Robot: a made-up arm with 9 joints. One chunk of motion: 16 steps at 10 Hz.
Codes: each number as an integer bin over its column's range. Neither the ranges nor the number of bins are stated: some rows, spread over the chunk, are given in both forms.
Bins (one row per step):
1: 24 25 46 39 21 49
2: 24 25 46 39 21 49
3: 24 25 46 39 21 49
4: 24 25 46 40 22 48
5: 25 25 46 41 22 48
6: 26 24 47 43 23 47
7: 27 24 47 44 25 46
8: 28 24 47 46 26 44
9: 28 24 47 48 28 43
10: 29 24 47 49 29 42
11: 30 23 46 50 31 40
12: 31 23 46 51 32 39
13: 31 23 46 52 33 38
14: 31 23 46 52 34 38
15: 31 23 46 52 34 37
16: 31 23 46 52 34 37
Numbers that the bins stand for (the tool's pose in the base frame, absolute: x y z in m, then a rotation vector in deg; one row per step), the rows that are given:
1: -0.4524 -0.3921 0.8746 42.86 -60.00 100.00
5: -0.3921 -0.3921 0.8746 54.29 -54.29 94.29
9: -0.2111 -0.4524 0.9349 94.29 -20.00 65.71
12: -0.0302 -0.5127 0.8746 111.43 2.86 42.86
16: -0.0302 -0.5127 0.8746 117.14 14.29 31.43
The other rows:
2: -0.4524 -0.3921 0.8746 42.86 -60.00 100.00
3: -0.4524 -0.3921 0.8746 42.86 -60.00 100.00
4: -0.4524 -0.3921 0.8746 48.57 -54.29 94.29
6: -0.3317 -0.4524 0.9349 65.71 -48.57 88.57
7: -0.2714 -0.4524 0.9349 71.43 -37.14 82.86
8: -0.2111 -0.4524 0.9349 82.86 -31.43 71.43
10: -0.1508 -0.4524 0.9349 100.00 -14.29 60.00
11: -0.0905 -0.5127 0.8746 105.71 -2.86 48.57
13: -0.0302 -0.5127 0.8746 117.14 8.57 37.14
14: -0.0302 -0.5127 0.8746 117.14 14.29 37.14
15: -0.0302 -0.5127 0.8746 117.14 14.29 31.43

